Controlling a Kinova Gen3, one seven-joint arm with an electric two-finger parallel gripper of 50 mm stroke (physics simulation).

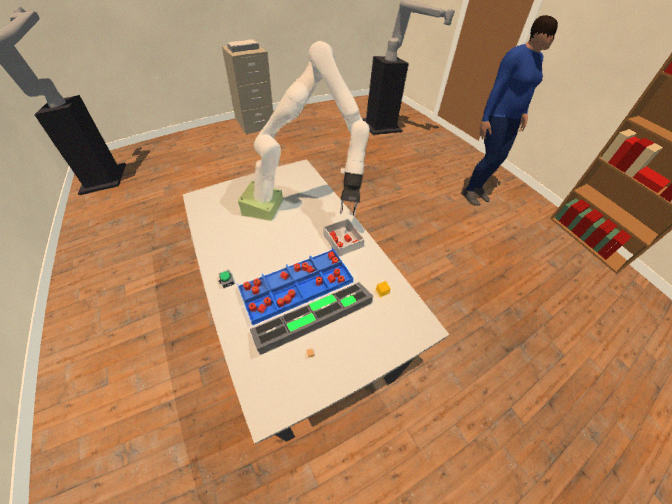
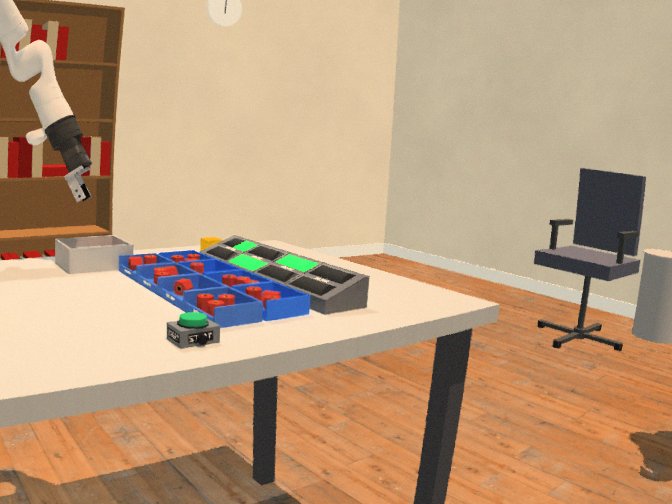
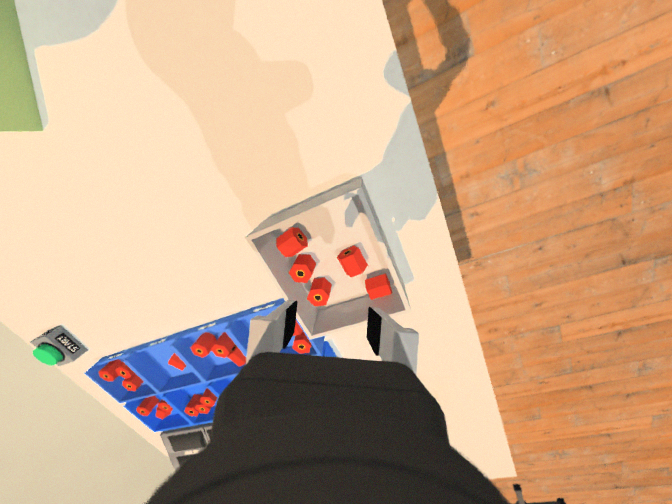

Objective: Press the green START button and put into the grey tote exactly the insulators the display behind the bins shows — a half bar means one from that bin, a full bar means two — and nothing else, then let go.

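Note:
The grey tote (image 1: 344,236) (image 2: 92,252) (image 3: 330,260) holds several red insulators (image 3: 320,265). My gripper (image 1: 350,209) (image 2: 79,188) (image 3: 330,328) hangs open and empty well above the tote. The blue bin tray (image 1: 295,284) (image 2: 214,282) (image 3: 189,368) holds red insulators in its compartments. The dark display (image 1: 312,316) (image 2: 287,268) behind it shows two full green bars (image 1: 323,302) (image 1: 300,322) and one half bar (image 1: 348,300). The green START button (image 1: 225,277) (image 2: 193,329) (image 3: 54,349) sits left of the tray.
A yellow cube (image 1: 383,288) (image 2: 208,242) sits beside the display's right end. A small orange block (image 1: 310,352) lies in front of the display. The arm's green base (image 1: 260,201) is at the table's back. A person (image 1: 507,105) stands to the right of the table.

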